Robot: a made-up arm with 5 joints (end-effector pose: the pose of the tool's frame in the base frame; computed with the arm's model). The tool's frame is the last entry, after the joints.
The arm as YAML. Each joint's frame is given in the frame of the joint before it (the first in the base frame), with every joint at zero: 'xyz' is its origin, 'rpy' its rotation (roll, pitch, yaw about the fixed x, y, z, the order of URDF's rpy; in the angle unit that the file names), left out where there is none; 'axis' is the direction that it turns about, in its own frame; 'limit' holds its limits. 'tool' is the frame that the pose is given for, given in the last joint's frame.
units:
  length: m
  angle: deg
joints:
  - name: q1
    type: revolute
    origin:
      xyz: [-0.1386, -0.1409, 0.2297]
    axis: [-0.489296, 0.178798, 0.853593]
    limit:
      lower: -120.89
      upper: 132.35
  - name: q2
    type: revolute
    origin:
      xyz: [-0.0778, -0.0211, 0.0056]
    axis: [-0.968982, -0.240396, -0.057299]
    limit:
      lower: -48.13
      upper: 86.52
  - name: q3
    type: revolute
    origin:
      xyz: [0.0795, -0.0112, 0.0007]
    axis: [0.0, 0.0, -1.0]
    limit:
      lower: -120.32
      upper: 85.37
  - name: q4
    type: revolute
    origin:
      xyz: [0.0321, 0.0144, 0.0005]
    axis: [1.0, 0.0, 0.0]
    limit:
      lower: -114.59
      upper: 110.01
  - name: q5
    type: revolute
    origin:
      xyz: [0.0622, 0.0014, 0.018]
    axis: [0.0, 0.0, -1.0]
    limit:
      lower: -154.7
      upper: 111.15
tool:
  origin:
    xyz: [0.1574, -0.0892, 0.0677]
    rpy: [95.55, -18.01, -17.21]
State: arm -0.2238 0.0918 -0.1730 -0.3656 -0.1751
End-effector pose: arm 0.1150 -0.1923 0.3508 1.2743 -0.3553 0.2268
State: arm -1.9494 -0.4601 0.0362 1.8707 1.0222
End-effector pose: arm 0.0365 -0.1779 0.1020 -0.9474 0.3434 0.1563
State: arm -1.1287 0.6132 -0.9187 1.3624 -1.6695
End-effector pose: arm -0.0067 -0.2056 0.4187 2.4009 -0.1595 1.9961
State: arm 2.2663 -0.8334 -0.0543 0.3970 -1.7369
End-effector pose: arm -0.2708 0.0572 0.1753 -1.1053 -2.5822 -0.1320
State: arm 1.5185 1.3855 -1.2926 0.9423 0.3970
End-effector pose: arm -0.0494 -0.0121 0.0521 -0.1652 0.9054 0.7209
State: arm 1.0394 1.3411 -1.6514 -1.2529 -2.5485
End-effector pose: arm -0.0926 -0.3213 0.2971 2.2855 -1.2905 1.0842
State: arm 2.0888 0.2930 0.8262 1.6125 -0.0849
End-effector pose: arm 0.0823 0.0720 0.1974 2.0673 0.8989 0.3213
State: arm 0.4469 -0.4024 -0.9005 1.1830 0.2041
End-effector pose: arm 0.0213 0.0298 0.1296 2.4952 1.2201 -0.4456
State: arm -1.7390 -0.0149 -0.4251 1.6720 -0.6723
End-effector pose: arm -0.1153 -0.4158 0.1692 -1.4855 1.6309 -0.9212
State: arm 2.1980 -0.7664 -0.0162 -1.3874 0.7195
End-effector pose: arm -0.1880 0.0932 0.1729 0.2802 0.4754 1.6540
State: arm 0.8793 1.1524 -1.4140 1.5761 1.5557
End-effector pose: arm 0.0358 -0.1860 0.2458 0.0877 -0.1881 -0.3995
